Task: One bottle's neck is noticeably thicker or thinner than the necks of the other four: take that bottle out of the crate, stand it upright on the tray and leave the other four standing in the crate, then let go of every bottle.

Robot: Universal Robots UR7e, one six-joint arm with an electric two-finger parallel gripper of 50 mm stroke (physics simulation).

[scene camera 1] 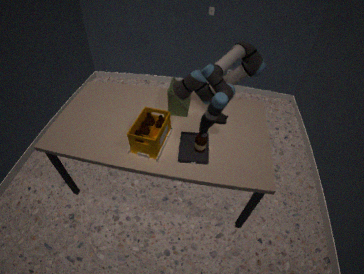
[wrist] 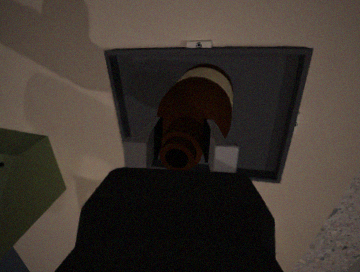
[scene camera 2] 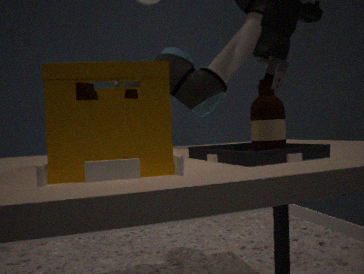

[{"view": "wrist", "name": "gripper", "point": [182, 131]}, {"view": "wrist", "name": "brown bottle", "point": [205, 91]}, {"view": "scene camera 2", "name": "gripper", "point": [269, 89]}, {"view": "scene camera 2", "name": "brown bottle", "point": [268, 132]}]
